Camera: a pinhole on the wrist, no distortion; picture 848 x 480 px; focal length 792.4 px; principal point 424.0 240.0 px. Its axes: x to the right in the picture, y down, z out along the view. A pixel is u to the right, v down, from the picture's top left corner.
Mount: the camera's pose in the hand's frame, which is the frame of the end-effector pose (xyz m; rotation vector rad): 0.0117 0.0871 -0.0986 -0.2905 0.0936 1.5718
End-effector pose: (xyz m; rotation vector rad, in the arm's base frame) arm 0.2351 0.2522 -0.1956 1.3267 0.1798 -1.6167
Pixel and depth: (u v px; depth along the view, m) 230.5 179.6 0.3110
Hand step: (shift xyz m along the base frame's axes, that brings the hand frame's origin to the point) -0.0802 -0.1847 0.1290
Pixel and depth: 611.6 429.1 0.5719
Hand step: -0.0207 -0.3196 0.4706
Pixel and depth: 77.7 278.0 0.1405
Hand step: 0.0111 -0.0554 0.0573
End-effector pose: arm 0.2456 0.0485 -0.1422 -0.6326 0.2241 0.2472
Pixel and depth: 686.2 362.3 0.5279
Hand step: -0.1931 0.4925 0.1069
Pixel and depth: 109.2 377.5 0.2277
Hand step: -0.0510 0.1159 0.0944
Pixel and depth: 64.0 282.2 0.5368
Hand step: -0.0121 0.2573 0.4069
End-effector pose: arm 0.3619 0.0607 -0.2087 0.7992 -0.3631 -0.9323
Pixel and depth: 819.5 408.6 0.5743
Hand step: -0.0366 0.1537 0.6281
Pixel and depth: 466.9 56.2 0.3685
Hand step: -0.0148 -0.0917 0.3184
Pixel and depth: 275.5 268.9 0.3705
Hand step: -0.1281 -0.0460 0.2649
